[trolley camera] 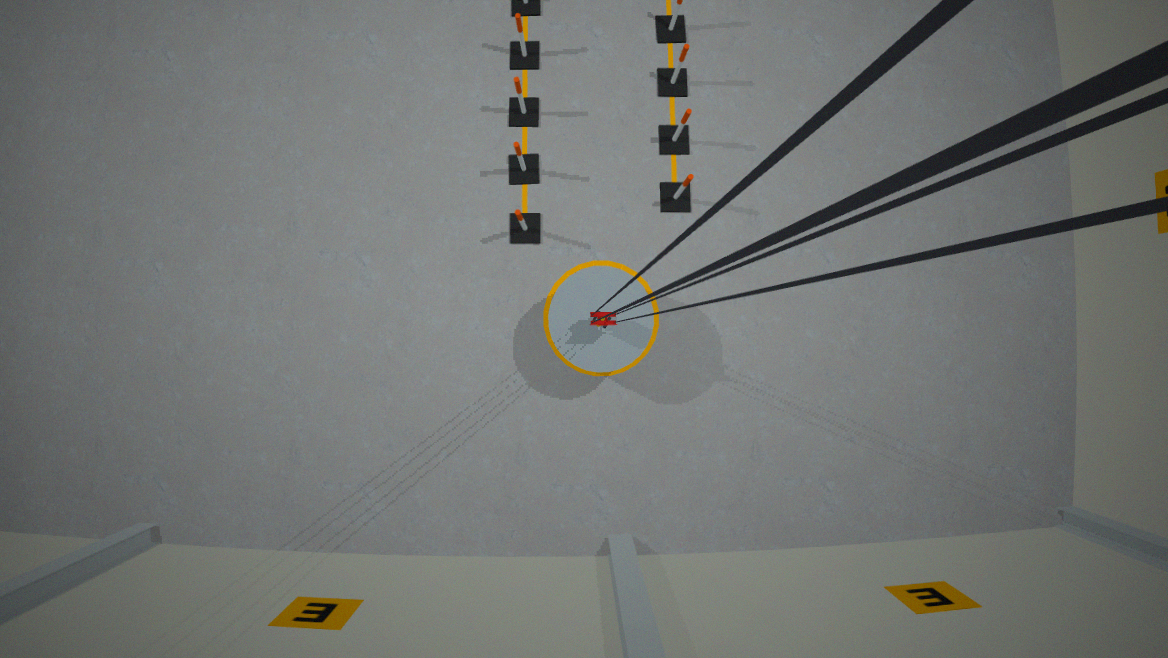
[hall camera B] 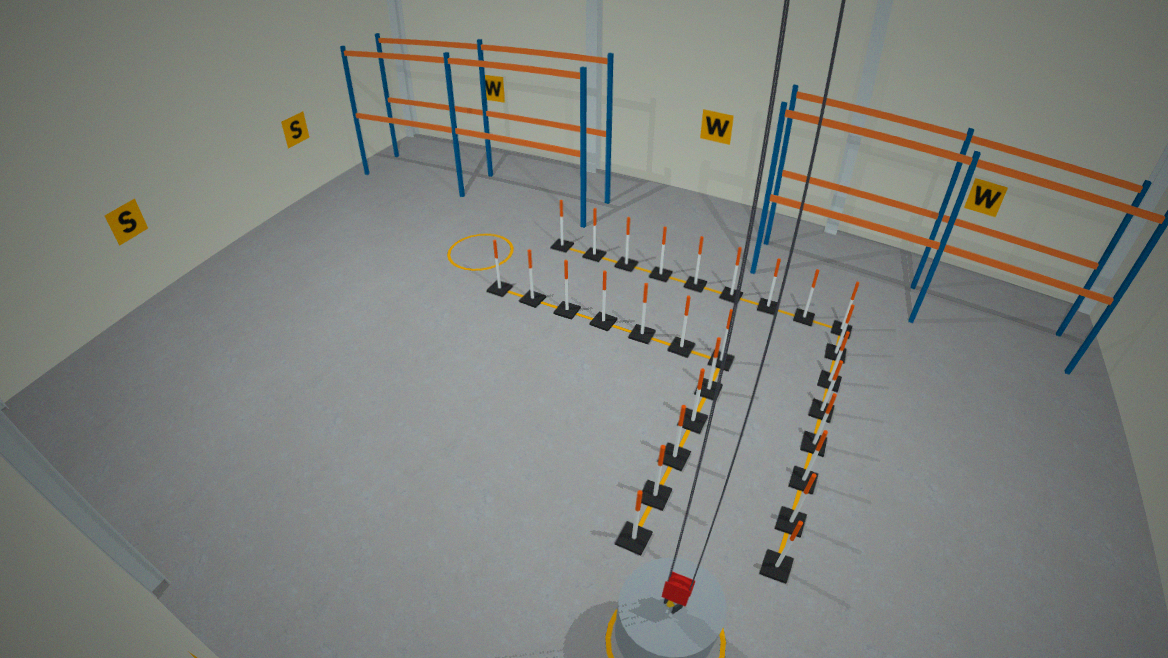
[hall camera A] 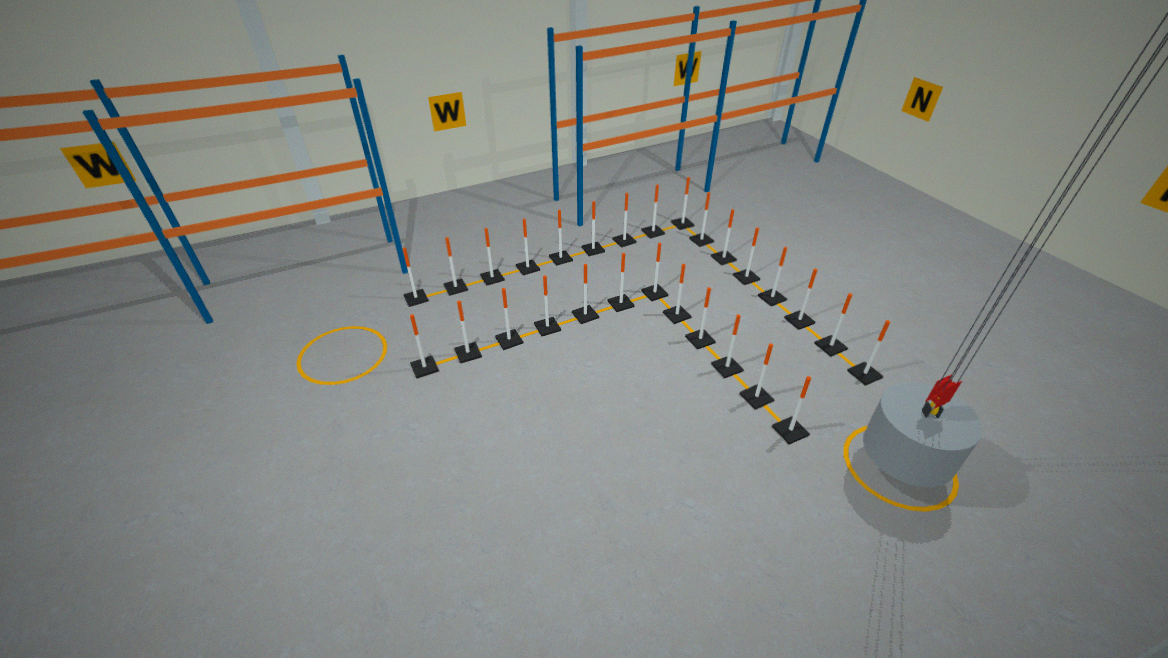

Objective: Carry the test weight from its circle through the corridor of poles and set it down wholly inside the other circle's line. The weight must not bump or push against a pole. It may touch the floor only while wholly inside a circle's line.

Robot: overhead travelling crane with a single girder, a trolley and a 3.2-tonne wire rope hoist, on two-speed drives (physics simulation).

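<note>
The test weight (hall camera A: pixel 919 457) (hall camera B: pixel 645 625) (trolley camera: pixel 600 355), a grey cylinder, hangs upright a little above the floor over its yellow circle (hall camera A: pixel 915 508) (trolley camera: pixel 545 318). My gripper, the hook under the red block (hall camera A: pixel 932 407) (hall camera B: pixel 672 605) (trolley camera: pixel 603 321), is shut on the weight at its top centre. In the trolley camera the weight lies within the circle's outline. The nearest poles, one on the left row (hall camera A: pixel 799 404) (trolley camera: pixel 521 220) and one on the right row (hall camera A: pixel 877 349) (trolley camera: pixel 682 187), stand apart from it. The other circle (hall camera A: pixel 298 357) (hall camera B: pixel 448 252) lies past the corridor's far end.
The corridor is two rows of orange-and-white poles on black bases, with one right-angle bend. Blue and orange racks (hall camera A: pixel 579 138) (hall camera B: pixel 583 147) stand beyond it along the W wall. In the trolley camera, a grey wall column (trolley camera: pixel 625 580) stands behind the weight.
</note>
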